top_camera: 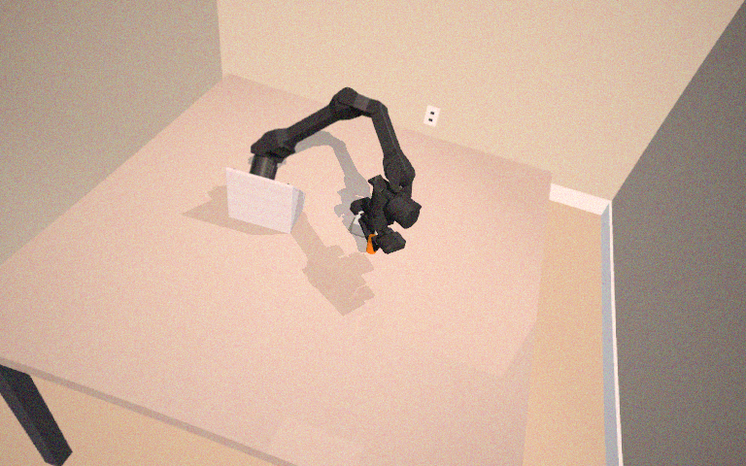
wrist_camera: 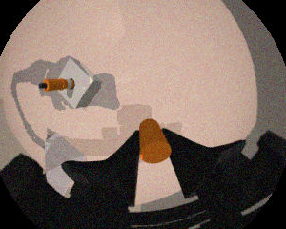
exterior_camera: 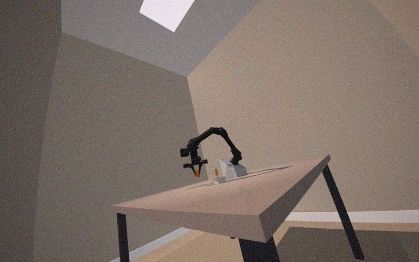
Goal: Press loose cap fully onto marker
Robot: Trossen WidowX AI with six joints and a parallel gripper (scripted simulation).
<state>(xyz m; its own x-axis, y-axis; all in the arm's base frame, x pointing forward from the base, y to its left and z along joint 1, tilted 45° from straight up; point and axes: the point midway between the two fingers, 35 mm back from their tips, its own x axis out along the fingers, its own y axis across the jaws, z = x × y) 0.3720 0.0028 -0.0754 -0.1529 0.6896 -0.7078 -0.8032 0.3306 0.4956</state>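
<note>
Right now the holder block is 140 mm to the left of my gripper tip, 70 mm below it and 70 mm behind it. From my gripper tip the other things lie so: orange cap (10 mm above).
</note>
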